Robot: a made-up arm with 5 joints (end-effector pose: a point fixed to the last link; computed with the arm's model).
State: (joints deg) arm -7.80 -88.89 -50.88 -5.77 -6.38
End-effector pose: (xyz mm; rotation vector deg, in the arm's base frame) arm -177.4 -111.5 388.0 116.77 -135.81 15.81
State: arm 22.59 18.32 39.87 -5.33 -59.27
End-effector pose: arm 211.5 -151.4 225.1 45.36 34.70 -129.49
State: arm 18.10 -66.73 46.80 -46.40 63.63
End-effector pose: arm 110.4 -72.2 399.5 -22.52 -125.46 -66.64
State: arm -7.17 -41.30 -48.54 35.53 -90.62
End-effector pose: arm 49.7 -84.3 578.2 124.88 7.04 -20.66
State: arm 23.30 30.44 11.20 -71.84 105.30
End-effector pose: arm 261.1 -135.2 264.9 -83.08 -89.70 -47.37
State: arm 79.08 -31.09 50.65 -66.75 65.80
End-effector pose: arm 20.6 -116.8 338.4 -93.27 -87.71 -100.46
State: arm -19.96 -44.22 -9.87 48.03 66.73
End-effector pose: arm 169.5 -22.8 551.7 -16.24 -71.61 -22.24
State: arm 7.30 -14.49 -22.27 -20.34 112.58
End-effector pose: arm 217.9 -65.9 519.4 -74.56 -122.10 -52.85
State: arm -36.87 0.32 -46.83 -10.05 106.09
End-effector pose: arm 247.8 69.8 548.4 -14.94 -130.51 -32.52
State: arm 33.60 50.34 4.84 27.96 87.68
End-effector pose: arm 260.5 -189.9 171.1 -45.89 21.02 -19.41
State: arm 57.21 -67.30 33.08 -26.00 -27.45
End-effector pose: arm 15.9 -82.9 442.6 49.83 -105.78 -78.44
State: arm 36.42 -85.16 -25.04 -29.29 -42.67
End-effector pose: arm -130.7 39.9 455.5 76.42 -127.38 28.66
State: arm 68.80 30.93 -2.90 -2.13 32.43
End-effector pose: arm 99.4 -290.3 303.5 -28.42 -15.32 -117.89
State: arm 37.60 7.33 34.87 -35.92 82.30
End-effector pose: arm 189.2 -160.7 290.3 -65.47 -46.91 -57.60
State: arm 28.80 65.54 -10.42 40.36 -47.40
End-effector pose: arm 267.9 -207.0 132.6 3.40 71.70 -135.43
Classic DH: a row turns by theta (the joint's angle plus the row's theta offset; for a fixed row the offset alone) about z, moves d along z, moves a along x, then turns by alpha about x. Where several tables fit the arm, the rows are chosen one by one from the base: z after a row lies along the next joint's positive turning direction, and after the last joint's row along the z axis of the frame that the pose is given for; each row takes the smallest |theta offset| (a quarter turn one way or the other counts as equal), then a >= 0, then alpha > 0; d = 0 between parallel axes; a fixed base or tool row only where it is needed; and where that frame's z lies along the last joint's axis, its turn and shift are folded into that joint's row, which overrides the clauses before.
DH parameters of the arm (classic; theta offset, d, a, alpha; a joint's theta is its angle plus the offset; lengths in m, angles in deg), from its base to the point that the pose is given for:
base (fixed): 15.95 0 0.0728 180
joint 1: 15.95 -0.264 0.035 90
joint 2: -85.38 0 0.1364 0
joint 3: -89.21 0 -0.1909 0
joint 4: 84.59 -0.085 0.023 90
joint 5: 85.28 -0.0227 -0.0086 50.72
tool (fixed): -156.9 0.0217 0 0

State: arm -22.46 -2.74 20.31 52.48 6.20
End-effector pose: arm 342.1 31.7 331.0 -22.78 21.77 -42.12
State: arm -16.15 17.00 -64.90 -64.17 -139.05
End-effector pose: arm 304.5 -3.7 526.4 116.84 42.60 72.08
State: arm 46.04 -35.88 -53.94 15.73 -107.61
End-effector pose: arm -16.0 -30.9 581.6 126.61 -46.04 -17.25
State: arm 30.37 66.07 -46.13 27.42 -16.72
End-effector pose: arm 337.7 -251.8 244.8 14.47 14.66 -111.11
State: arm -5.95 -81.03 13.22 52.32 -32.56
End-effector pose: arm 71.8 -82.4 497.6 65.36 -21.13 -61.91
